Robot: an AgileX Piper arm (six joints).
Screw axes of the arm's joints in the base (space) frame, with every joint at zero. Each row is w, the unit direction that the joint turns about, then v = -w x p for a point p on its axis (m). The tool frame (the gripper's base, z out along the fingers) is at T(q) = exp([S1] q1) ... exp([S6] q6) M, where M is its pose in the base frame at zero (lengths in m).
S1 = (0, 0, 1, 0, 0, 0)
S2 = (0, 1, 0, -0.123, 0, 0)
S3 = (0, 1, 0, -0.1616, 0, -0.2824)
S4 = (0.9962, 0, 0.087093, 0, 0.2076, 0)
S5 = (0, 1, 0, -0.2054, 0, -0.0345)
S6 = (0.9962, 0, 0.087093, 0, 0.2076, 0)
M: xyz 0.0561 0 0.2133 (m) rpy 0 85 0 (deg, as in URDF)
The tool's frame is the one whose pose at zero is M.
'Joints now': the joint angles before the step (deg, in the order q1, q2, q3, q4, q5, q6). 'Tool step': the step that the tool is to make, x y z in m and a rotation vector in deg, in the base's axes. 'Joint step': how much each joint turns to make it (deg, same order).
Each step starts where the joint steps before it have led.
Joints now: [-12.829, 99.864, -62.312, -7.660, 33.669, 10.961]
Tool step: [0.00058, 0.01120, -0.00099, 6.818, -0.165, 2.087]
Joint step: [0.001, 0.001, -0.001, 12.430, 1.221, -9.571]
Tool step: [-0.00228, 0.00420, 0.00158, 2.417, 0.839, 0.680]
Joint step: [0.000, -0.400, 0.001, 3.579, 1.940, -2.602]
